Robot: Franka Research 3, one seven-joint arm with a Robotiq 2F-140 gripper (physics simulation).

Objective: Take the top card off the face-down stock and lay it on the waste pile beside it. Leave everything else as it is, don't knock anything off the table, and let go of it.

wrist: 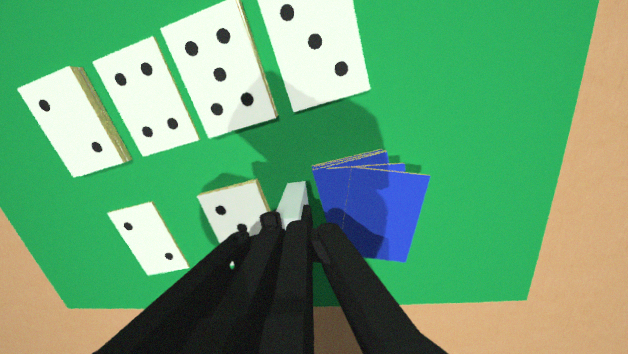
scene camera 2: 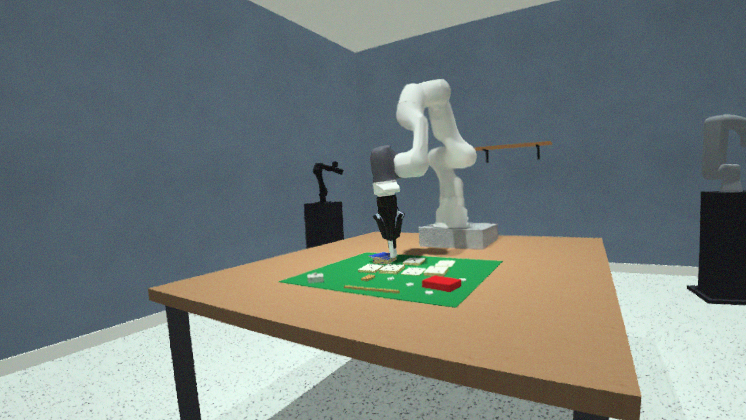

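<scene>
The face-down stock [scene camera 2: 381, 257] [wrist: 385, 210] is a stack of blue-backed cards. Its upper cards are fanned askew, with the top one turned and overhanging to the right in the wrist view. The waste pile [scene camera 2: 414, 260] [wrist: 232, 200] is a white face-up pile with black dots, left of the stock in the wrist view and partly hidden by the fingers. My gripper [scene camera 2: 392, 255] [wrist: 298, 196] is shut and empty. It points down between the stock and the waste pile, nearer the waste pile's edge in the wrist view; its exact height is hard to tell.
Four face-up piles, including a five-dot pile [wrist: 217, 75], form a row beyond the stock. Another two-dot card [wrist: 148, 239] lies left of the waste pile. The green mat [scene camera 2: 323, 271] [wrist: 475, 150] also bears a red box [scene camera 2: 441, 283], a thin stick [scene camera 2: 371, 288] and a grey block [scene camera 2: 315, 278].
</scene>
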